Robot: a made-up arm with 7 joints. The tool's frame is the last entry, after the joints. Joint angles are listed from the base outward. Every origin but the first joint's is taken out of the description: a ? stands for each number. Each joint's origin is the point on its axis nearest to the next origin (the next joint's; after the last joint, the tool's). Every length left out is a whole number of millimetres.
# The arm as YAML. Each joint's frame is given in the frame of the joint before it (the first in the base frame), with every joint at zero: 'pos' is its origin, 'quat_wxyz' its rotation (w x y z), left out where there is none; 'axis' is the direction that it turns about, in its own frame. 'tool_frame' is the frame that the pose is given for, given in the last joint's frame.
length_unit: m
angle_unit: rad
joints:
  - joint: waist
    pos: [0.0, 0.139, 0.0]
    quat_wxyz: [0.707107, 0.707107, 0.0, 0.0]
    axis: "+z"
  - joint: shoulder
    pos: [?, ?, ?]
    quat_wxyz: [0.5, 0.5, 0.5, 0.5]
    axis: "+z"
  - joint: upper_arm
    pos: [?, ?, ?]
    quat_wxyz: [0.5, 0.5, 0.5, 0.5]
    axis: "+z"
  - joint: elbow
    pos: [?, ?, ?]
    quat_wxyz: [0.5, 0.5, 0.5, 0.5]
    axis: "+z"
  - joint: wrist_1
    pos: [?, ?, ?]
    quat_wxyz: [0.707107, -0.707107, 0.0, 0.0]
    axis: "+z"
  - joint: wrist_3
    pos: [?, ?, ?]
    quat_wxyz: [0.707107, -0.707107, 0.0, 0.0]
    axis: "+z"
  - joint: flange
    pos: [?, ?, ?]
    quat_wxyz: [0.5, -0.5, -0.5, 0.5]
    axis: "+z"
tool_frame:
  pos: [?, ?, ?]
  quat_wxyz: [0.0, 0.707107, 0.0, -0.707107]
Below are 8 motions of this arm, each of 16 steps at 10 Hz.
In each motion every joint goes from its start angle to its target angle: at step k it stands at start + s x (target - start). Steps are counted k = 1, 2, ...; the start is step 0. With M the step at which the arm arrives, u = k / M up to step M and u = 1 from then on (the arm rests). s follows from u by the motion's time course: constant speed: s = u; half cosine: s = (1 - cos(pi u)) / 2; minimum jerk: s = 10 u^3 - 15 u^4 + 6 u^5.
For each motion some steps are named. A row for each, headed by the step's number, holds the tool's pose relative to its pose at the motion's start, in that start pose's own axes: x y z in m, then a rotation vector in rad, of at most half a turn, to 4 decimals.
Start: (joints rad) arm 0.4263 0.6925 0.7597 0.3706 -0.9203 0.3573 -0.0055
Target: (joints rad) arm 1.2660 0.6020 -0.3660 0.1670 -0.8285 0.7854 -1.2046
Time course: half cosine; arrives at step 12
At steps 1, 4, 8, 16:
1: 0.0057 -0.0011 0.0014 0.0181 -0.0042 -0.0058
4: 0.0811 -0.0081 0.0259 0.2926 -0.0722 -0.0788
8: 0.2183 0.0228 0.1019 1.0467 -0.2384 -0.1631
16: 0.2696 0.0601 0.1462 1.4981 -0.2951 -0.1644

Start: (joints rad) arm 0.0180 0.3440 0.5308 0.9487 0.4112 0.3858 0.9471
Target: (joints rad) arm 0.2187 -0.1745 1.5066 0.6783 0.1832 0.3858 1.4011
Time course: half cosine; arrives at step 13
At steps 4, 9, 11, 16:
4: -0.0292 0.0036 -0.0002 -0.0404 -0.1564 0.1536
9: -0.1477 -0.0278 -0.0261 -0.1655 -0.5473 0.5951
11: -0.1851 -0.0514 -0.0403 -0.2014 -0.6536 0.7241
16: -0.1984 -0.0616 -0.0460 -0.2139 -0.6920 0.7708

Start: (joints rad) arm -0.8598 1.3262 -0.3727 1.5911 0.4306 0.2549 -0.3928
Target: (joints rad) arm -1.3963 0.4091 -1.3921 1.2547 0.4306 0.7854 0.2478
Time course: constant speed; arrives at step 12
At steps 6, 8, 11, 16:
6: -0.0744 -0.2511 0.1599 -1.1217 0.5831 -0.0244
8: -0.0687 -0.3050 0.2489 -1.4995 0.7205 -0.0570
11: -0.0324 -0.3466 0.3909 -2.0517 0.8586 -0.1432
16: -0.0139 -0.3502 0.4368 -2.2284 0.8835 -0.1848

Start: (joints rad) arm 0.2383 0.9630 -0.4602 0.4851 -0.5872 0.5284 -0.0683
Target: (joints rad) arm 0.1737 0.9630 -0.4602 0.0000 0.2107 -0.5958 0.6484
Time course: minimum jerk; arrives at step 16
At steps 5, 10, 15, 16:
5: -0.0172 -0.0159 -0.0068 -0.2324 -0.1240 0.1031
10: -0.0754 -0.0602 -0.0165 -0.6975 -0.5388 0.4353
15: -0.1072 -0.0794 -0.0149 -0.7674 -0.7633 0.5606
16: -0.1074 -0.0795 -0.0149 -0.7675 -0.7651 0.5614

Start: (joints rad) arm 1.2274 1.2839 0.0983 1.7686 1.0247 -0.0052 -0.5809
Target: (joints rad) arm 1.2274 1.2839 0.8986 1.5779 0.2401 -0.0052 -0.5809
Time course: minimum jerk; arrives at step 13
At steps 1, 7, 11, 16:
1: 0.0006 0.0005 -0.0003 0.0023 -0.0040 -0.0019
7: 0.0807 0.0761 -0.0194 0.3941 -0.4905 -0.2856
11: 0.1304 0.1362 -0.0030 0.7417 -0.7211 -0.4911
16: 0.1336 0.1406 -0.0009 0.7683 -0.7335 -0.5056

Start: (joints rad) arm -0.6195 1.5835 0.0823 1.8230 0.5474 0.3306 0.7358
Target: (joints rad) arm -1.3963 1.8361 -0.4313 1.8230 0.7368 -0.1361 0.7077
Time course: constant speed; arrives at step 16
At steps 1, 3, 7, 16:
1: -0.0074 -0.0084 -0.0109 -0.0708 0.0131 0.0037
3: -0.0229 -0.0275 -0.0300 -0.2116 0.0367 0.0171
7: -0.0555 -0.0732 -0.0559 -0.4874 0.0761 0.0682
16: -0.1215 -0.1872 -0.0475 -1.0561 0.1587 0.2911

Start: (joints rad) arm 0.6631 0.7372 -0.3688 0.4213 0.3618 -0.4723 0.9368
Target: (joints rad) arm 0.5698 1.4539 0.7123 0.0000 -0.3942 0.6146 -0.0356
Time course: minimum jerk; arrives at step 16
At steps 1, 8, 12, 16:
1: -0.0002 0.0005 0.0010 0.0044 0.0030 0.0017
8: -0.0012 0.0646 0.2225 0.9948 0.6368 0.3776
12: 0.0365 0.0626 0.3692 1.6401 1.1159 0.7013
16: 0.0505 0.0584 0.4001 1.7651 1.2433 0.7915

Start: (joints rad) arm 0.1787 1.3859 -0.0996 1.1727 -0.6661 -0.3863 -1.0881
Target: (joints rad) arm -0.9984 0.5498 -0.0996 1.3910 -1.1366 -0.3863 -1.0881
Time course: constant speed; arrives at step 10
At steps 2, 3, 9, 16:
2: 0.0738 -0.0415 0.0784 -0.2001 -0.0269 0.1866
3: 0.1122 -0.0473 0.1214 -0.2976 -0.0314 0.2766
9: 0.3158 0.1059 0.3344 -0.8526 0.0680 0.7322
16: 0.3407 0.1533 0.3513 -0.9418 0.1040 0.7879

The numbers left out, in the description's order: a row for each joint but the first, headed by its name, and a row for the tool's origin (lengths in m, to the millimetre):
shoulder: 0.0 0.0 0.0
upper_arm: -0.28 0.0 0.0
elbow: 0.0 0.0 0.0
wrist_1: 0.0 -0.244 0.0
wrist_3: 0.0 0.0 0.0
flange: 0.0 0.0 0.0
tool: 0.0 0.0 0.0

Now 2 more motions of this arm.
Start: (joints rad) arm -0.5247 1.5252 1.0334 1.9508 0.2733 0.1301 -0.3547
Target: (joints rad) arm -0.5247 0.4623 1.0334 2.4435 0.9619 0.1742 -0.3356
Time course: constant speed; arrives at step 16
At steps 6, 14, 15, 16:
6: -0.0064 -0.0083 0.0910 0.0792 0.2751 0.3836
14: 0.0340 -0.0264 0.1889 0.2734 0.5519 0.8980
15: 0.0421 -0.0287 0.1982 0.3044 0.5776 0.9614
16: 0.0507 -0.0309 0.2068 0.3368 0.6011 1.0244

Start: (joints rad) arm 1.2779 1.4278 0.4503 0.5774 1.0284 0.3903 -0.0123
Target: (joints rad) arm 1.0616 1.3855 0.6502 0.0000 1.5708 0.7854 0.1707
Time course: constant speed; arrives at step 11
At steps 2, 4, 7, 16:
2: -0.0172 0.0241 -0.0042 0.0151 0.1293 0.1307
4: -0.0353 0.0483 -0.0053 0.0278 0.2435 0.2706
7: -0.0636 0.0839 -0.0010 0.0424 0.3828 0.4957
16: -0.1024 0.1289 0.0159 0.0537 0.5003 0.8167

